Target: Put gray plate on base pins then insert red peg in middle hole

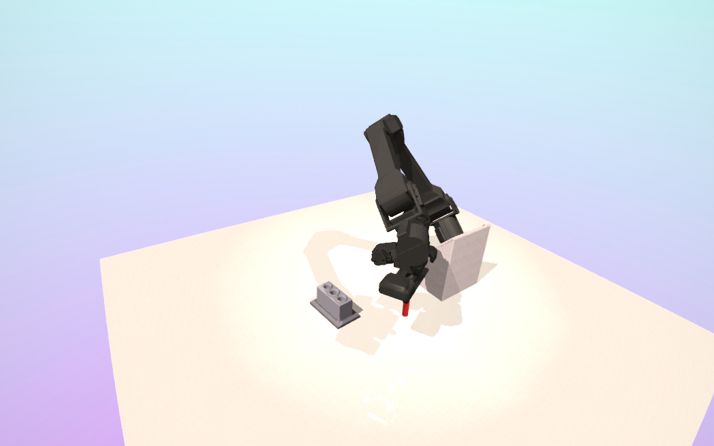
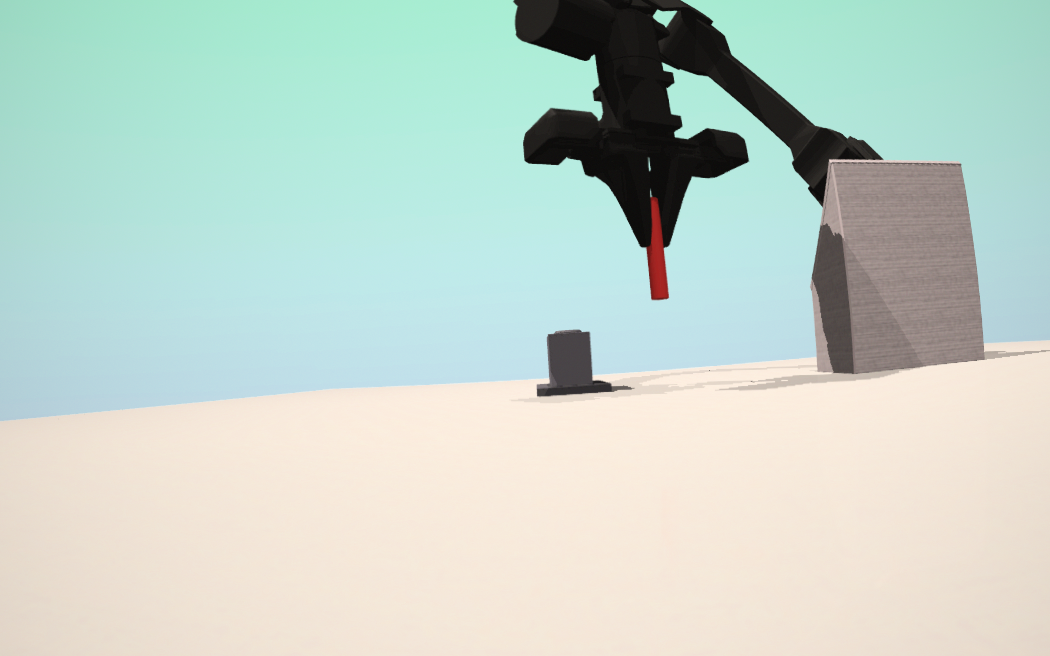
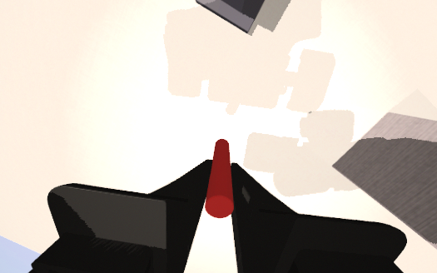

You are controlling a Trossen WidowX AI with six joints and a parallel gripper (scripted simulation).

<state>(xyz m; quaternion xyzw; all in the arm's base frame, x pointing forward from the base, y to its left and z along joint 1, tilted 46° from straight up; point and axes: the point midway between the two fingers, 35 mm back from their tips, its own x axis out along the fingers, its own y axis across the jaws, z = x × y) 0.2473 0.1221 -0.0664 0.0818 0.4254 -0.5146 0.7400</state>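
My gripper tip is now 160 mm to the left of the gray plate, 100 mm short of it and 70 mm above it. Also, from my gripper tip: red peg (right at my gripper tip); then gray base (160 mm to the right, 110 mm below, 100 mm ahead).
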